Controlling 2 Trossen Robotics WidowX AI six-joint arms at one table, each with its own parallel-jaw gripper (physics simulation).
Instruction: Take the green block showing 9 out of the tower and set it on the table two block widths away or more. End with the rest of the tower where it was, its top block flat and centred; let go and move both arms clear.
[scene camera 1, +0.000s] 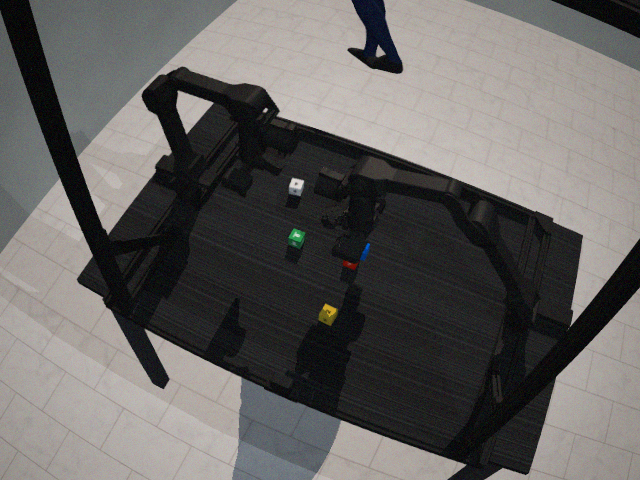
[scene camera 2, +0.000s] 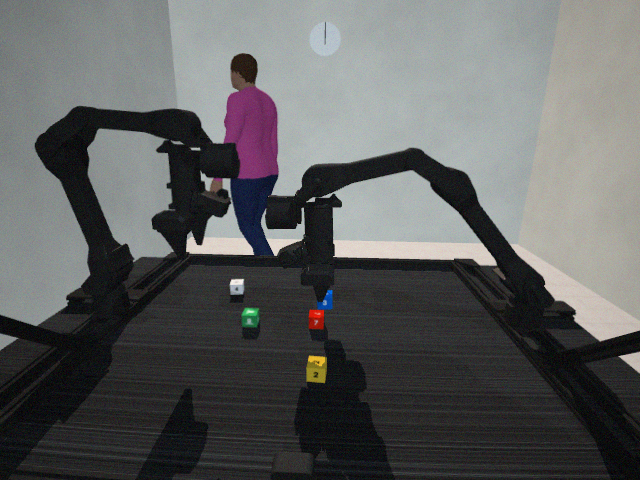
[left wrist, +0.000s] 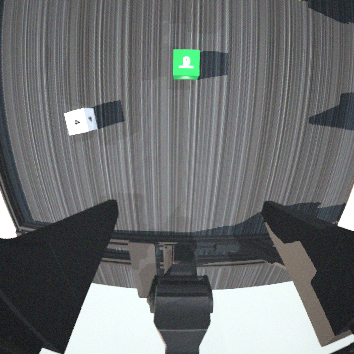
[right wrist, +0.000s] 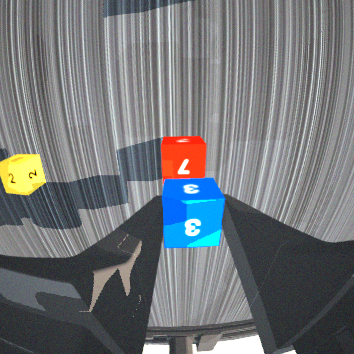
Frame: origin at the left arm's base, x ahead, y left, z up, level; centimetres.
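Seen in the pictures: left gripper, fingertip midpoint: (scene camera 1: 252, 183) (scene camera 2: 191, 252) (left wrist: 191, 208); right gripper, fingertip midpoint: (scene camera 2: 320, 297) (right wrist: 191, 201); left arm's base, link origin: (scene camera 1: 188, 195) (scene camera 2: 112, 310) (left wrist: 179, 255); right arm's base, link origin: (scene camera 1: 516, 323) (scene camera 2: 522, 323) (right wrist: 180, 338).
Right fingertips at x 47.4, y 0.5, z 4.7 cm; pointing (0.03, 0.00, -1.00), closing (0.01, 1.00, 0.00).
Offsets run from my right fingertips to a thing's top centre. Level surfaces: height alone.
The green block @[dx -15.4, dy -0.4, dz -3.7 cm] (scene camera 1: 296, 238) (scene camera 2: 250, 317) (left wrist: 186, 64) stands alone on the table, an underlined digit on top. My right gripper (scene camera 2: 321, 298) (right wrist: 191, 201) is shut on the blue block showing 3 @[dx +0.9, dy +0.0, dz +1.1 cm] (scene camera 1: 365, 251) (scene camera 2: 326, 300) (right wrist: 192, 220). It holds the block upright close behind the red block showing 7 @[dx -0.8, dy -0.2, dz -3.7 cm] (scene camera 1: 350, 265) (scene camera 2: 316, 319) (right wrist: 183, 159). Whether they touch, and whether the blue block rests on the table, I cannot tell. My left gripper (scene camera 2: 190, 248) (left wrist: 191, 208) is open and empty, raised at the back left. No block is seen stacked on another.
A white block showing 4 @[dx -22.7, dy +14.7, dz -3.7 cm] (scene camera 1: 296, 187) (scene camera 2: 236, 287) (left wrist: 79, 121) stands behind the green one. A yellow block showing 2 @[dx +0.1, dy -16.7, dz -3.7 cm] (scene camera 1: 327, 314) (scene camera 2: 316, 369) (right wrist: 22, 174) stands nearer the front edge. Raised rails line the table @[dz -6.6 cm] (scene camera 1: 429, 335) (scene camera 2: 206, 413) sides. A person (scene camera 2: 252, 134) is beyond the table.
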